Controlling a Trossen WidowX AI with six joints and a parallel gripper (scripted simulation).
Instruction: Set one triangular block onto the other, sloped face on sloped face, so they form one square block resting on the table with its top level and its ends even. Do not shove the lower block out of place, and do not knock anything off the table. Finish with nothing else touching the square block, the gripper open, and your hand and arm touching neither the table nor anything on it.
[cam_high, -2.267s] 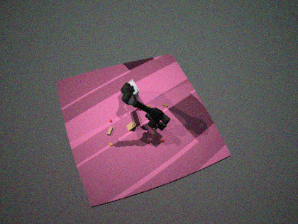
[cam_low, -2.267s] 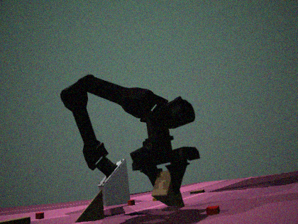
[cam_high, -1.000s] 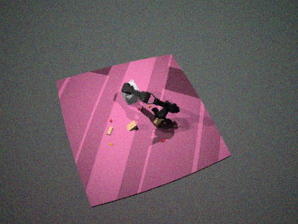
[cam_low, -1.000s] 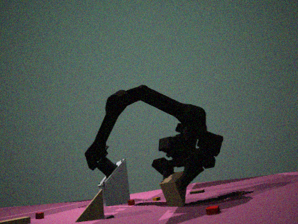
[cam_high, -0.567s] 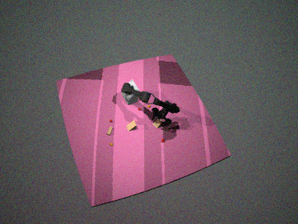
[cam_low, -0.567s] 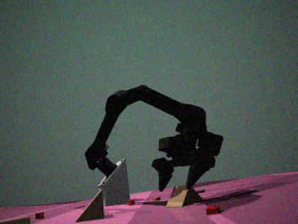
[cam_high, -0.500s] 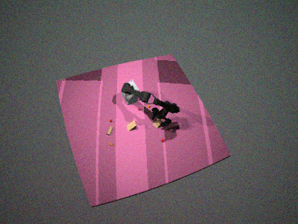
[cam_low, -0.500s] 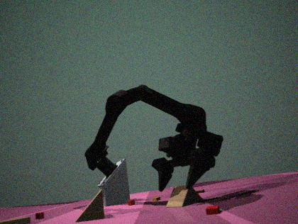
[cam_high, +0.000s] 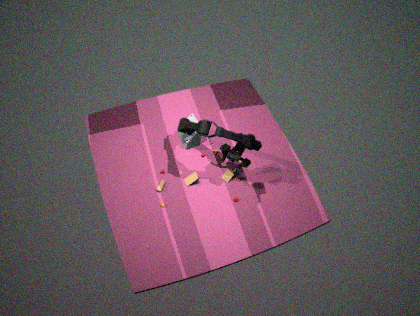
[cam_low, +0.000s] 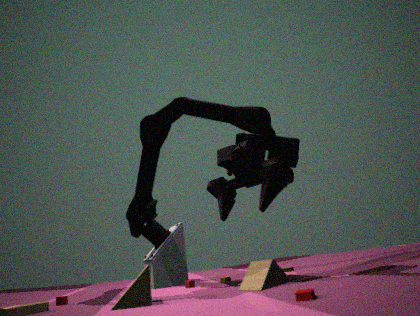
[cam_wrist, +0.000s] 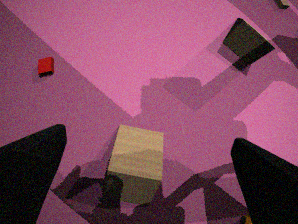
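The triangular block lies 11 cm below my gripper tip, 3 cm to the left of it and 1 cm behind it. Round my gripper tip: thin tan piece (18 cm behind, 16 cm to the left, 13 cm below).
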